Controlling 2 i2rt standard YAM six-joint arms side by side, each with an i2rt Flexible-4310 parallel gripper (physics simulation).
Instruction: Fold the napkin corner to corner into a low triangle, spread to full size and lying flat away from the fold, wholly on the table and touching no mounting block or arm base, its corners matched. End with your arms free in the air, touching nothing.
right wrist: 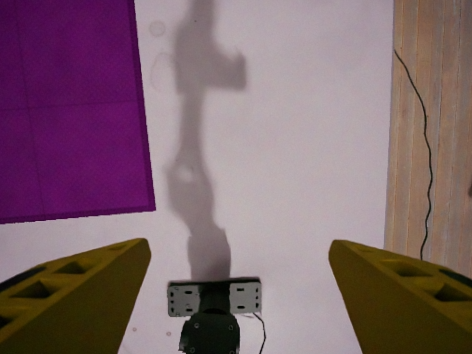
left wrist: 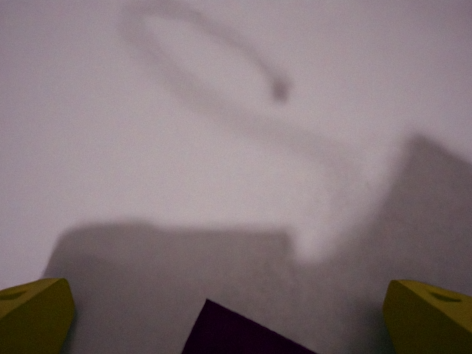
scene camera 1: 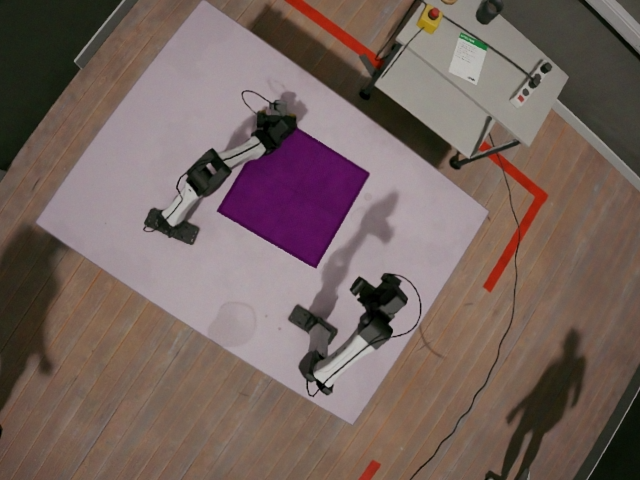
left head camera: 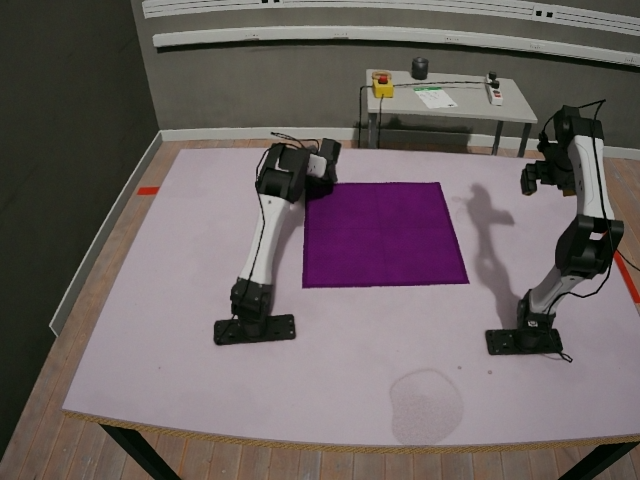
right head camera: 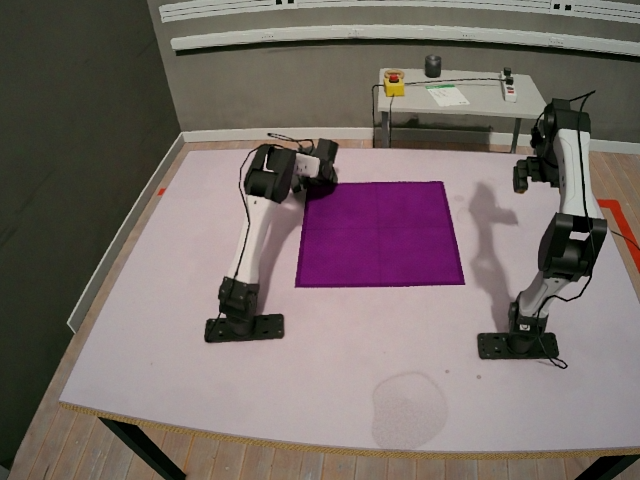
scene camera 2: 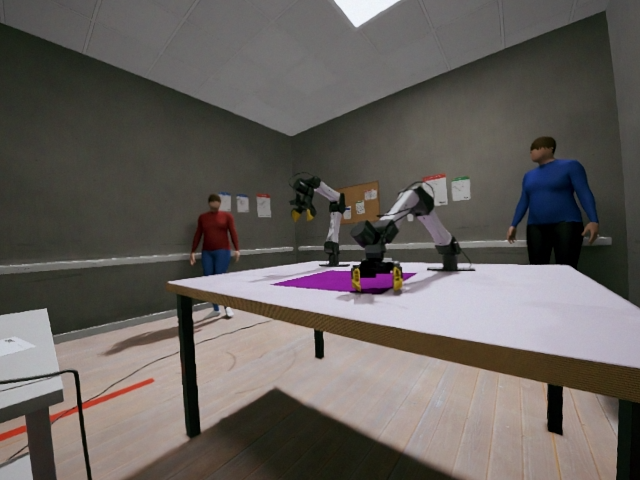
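The purple napkin [left head camera: 382, 235] [right head camera: 379, 235] [scene camera 1: 299, 196] [scene camera 2: 320, 280] [right wrist: 70, 115] lies unfolded and flat on the table. One dark corner of the napkin [left wrist: 225, 332] shows between the fingers in the left wrist view. My left gripper [scene camera 2: 376, 285] [left wrist: 230, 292] is open, low over the napkin's far left corner as the left head camera shows it; the arm hides that corner there. My right gripper [scene camera 2: 302, 215] [right wrist: 239, 247] is open and empty, high in the air to the right of the napkin in both head camera views.
The pale table [left head camera: 180, 361] [scene camera 1: 155, 279] bears two black arm base plates [left head camera: 281, 327] [left head camera: 501, 342], both nearer the head cameras than the napkin. A small grey side table [left head camera: 465, 111] [scene camera 1: 439, 98] with a yellow stop-button box [left head camera: 383, 88] stands beyond the far edge.
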